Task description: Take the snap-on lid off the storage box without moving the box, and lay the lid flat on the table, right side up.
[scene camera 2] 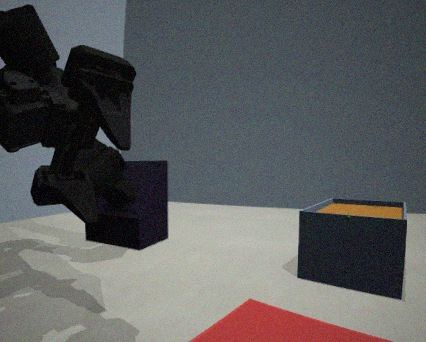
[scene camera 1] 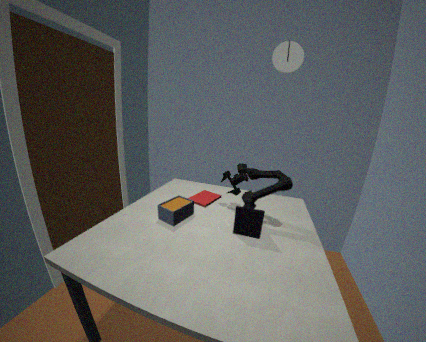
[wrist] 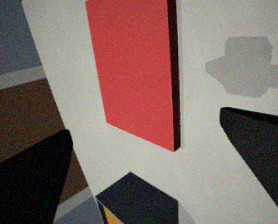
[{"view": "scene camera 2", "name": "my gripper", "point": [107, 189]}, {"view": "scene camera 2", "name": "storage box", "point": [359, 244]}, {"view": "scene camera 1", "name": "storage box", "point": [174, 211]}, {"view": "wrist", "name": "my gripper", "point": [146, 126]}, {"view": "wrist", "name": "red lid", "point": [136, 56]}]
